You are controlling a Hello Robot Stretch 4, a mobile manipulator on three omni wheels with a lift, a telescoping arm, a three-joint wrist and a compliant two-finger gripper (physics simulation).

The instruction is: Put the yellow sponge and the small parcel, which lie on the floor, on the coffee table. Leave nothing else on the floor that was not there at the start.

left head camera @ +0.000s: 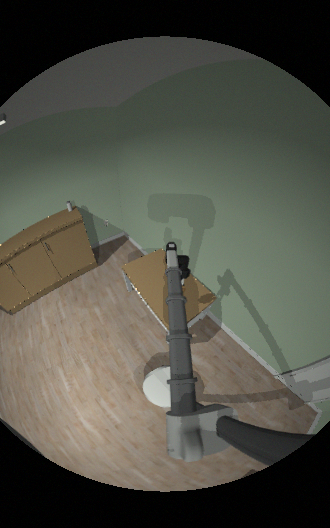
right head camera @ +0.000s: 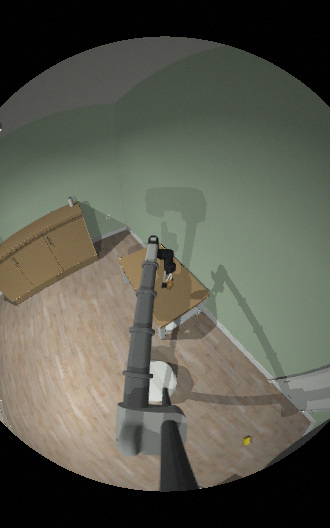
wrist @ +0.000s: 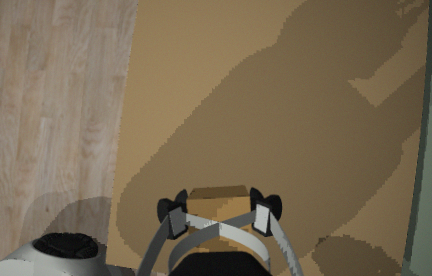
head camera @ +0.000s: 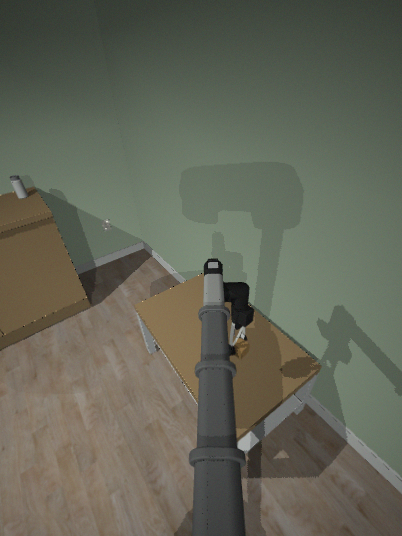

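Seen in the pictures: gripper, fingertip midpoint: [right head camera: 166, 284] [wrist: 219, 203] [head camera: 236, 349]; robot's base, origin of the base link: [left head camera: 165, 385] [right head camera: 154, 379].
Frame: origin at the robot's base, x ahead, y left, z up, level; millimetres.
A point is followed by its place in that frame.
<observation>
The small parcel [wrist: 218, 207] {z 681, x 722, y -82 mm} [head camera: 242, 348] {z 681, x 687, y -105 mm} [right head camera: 170, 284] {z 677, x 686, y -113 mm} is a brown box. My gripper [wrist: 219, 203] {z 637, x 716, y -88 mm} [head camera: 239, 345] {z 637, x 716, y -88 mm} [right head camera: 167, 284] {z 637, x 716, y -88 mm} is shut on it, with one finger pad at each side. It holds the parcel over the wooden top of the coffee table [head camera: 170, 312] {z 423, x 1115, y 250 mm} [left head camera: 142, 272] {z 423, x 1081, y 227 mm} [right head camera: 177, 300] {z 423, x 693, y -185 mm} [wrist: 165, 65] {z 423, x 793, y 119 mm}; its shadow lies on the top near the right corner. The yellow sponge [right head camera: 247, 440] {z 18, x -912, y -969 mm} lies on the floor at the lower right in the right head camera view. The parcel's underside is hidden.
A wooden cabinet [head camera: 35, 280] {z 445, x 1403, y 1216 mm} [left head camera: 67, 255] {z 431, x 1344, y 1290 mm} [right head camera: 70, 245] {z 468, x 1374, y 1251 mm} with a grey can [head camera: 19, 187] {z 962, x 1777, y 1307 mm} [left head camera: 69, 205] {z 965, x 1782, y 1304 mm} [right head camera: 70, 201] {z 959, x 1780, y 1308 mm} stands at the left. Green walls meet behind the table. The round white base [left head camera: 157, 387] {z 187, x -7, y 76 mm} [right head camera: 164, 380] {z 187, x 7, y -97 mm} is below the arm.
</observation>
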